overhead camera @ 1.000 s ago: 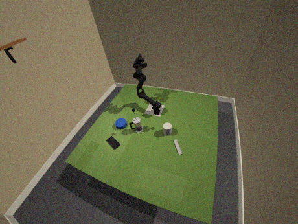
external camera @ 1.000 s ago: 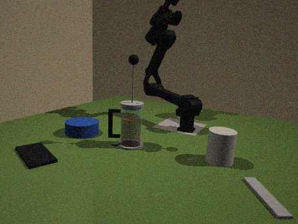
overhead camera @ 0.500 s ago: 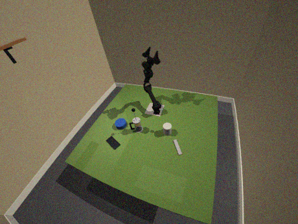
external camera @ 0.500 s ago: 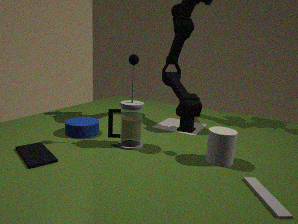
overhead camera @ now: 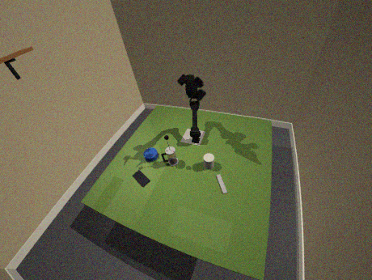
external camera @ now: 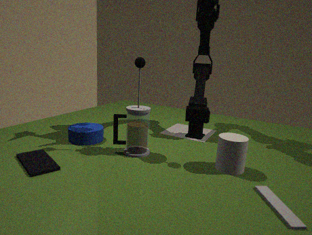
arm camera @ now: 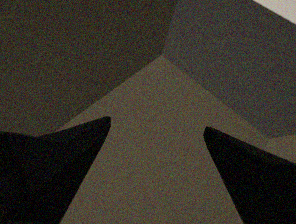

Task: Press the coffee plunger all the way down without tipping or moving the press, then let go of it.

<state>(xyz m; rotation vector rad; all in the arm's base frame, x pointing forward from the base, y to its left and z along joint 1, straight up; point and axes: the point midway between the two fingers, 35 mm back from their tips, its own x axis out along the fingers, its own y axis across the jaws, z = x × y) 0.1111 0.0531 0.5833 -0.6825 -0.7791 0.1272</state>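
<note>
Right now the glass coffee press is 140 mm ahead of my gripper tip, 190 mm to the right of it and 470 mm below it. Also, from my gripper tip: grey strip (240 mm ahead, 230 mm to the left, 600 mm below); blue round tin (120 mm ahead, 390 mm to the right, 580 mm below).
</note>
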